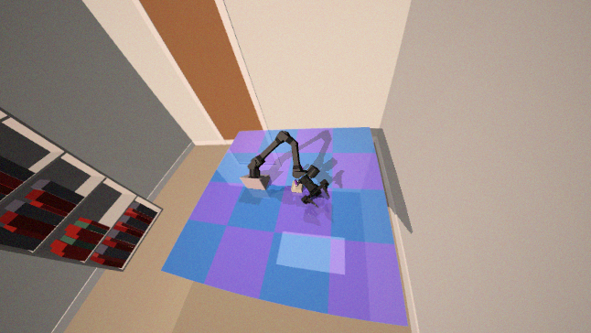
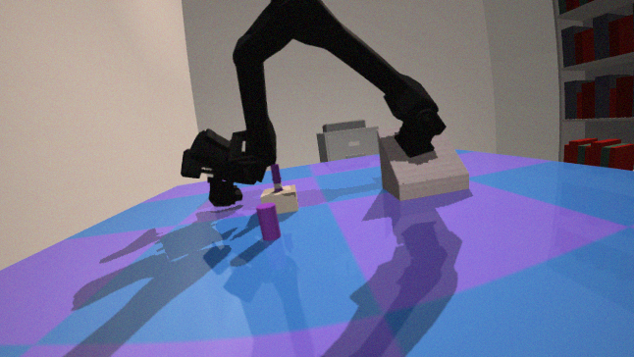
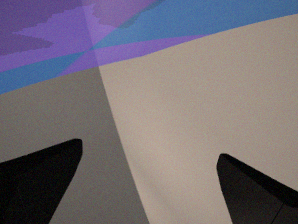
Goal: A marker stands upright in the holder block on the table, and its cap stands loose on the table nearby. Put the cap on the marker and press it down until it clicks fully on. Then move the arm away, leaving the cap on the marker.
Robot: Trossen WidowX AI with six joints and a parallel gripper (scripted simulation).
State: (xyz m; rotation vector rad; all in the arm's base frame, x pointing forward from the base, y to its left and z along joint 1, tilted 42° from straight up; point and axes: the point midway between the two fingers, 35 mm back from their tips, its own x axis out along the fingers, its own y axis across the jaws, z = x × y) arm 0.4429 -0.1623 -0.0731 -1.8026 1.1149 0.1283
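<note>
My gripper tip is now 150 mm past the purple cap, 300 mm to the right of it and 70 mm above it. Round my gripper tip: tan holder block (170 mm behind, 160 mm to the left, 70 mm below).
</note>
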